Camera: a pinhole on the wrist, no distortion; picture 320 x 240 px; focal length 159.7 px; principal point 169.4 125.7 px. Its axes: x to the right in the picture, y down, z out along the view. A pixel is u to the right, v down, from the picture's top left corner.
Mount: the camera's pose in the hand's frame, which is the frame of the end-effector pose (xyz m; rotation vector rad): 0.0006 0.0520 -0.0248 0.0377 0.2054 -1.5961
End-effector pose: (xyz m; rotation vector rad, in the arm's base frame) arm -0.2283 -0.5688 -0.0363 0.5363 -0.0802 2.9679
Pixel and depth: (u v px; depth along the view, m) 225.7 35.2 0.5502
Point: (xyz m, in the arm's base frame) 0.2213 -0.4208 0.3654
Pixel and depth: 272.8 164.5 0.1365
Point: -0.2301 -0.5140 0.0674
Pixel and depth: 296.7 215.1 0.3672
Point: -0.3113 -0.2669 0.3062
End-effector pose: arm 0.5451 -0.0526 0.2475 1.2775 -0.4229 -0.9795
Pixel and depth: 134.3 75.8 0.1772
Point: 0.4296 -0.1232 0.3614
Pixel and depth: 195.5 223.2 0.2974
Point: 0.4640 -0.3637 0.2228
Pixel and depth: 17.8 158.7 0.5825
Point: 0.3826 -0.5967 0.8440
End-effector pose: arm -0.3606 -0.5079 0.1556 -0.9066 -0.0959 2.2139
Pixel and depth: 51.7 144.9 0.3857
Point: -0.8204 -0.5671 0.3053
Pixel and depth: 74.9 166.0 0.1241
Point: -0.5131 -0.5331 0.1730
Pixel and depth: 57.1 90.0 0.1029
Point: -0.4783 -0.5753 0.1932
